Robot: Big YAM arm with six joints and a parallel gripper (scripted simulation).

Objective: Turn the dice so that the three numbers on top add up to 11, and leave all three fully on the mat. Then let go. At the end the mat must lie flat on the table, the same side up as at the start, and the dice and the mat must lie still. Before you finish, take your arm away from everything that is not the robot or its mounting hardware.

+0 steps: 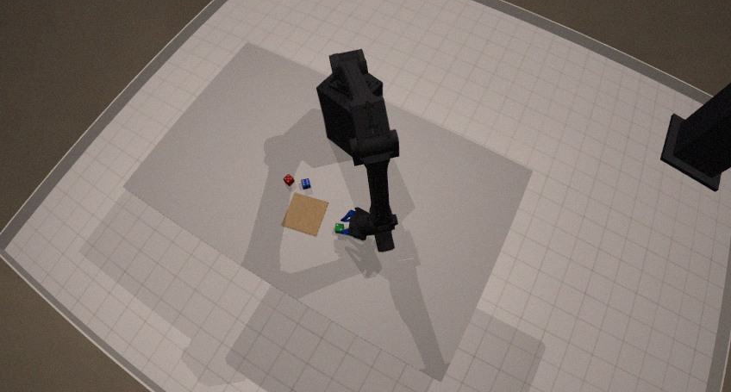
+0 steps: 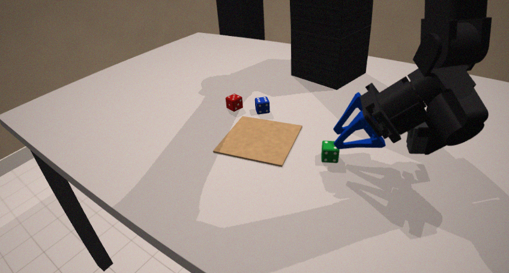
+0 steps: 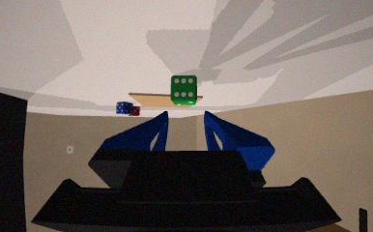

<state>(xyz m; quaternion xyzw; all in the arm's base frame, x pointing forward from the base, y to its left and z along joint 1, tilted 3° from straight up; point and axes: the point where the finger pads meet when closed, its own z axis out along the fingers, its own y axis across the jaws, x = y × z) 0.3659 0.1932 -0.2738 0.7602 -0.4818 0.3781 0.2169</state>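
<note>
Now: the green die 40 mm below my hand and 10 mm to the right of it. The rest, counted from my hand: tan mat (160 mm to the right, 50 mm below, 20 mm ahead); red die (290 mm to the right, 50 mm behind, 40 mm below); blue die (220 mm to the right, 70 mm behind, 40 mm below).
</note>
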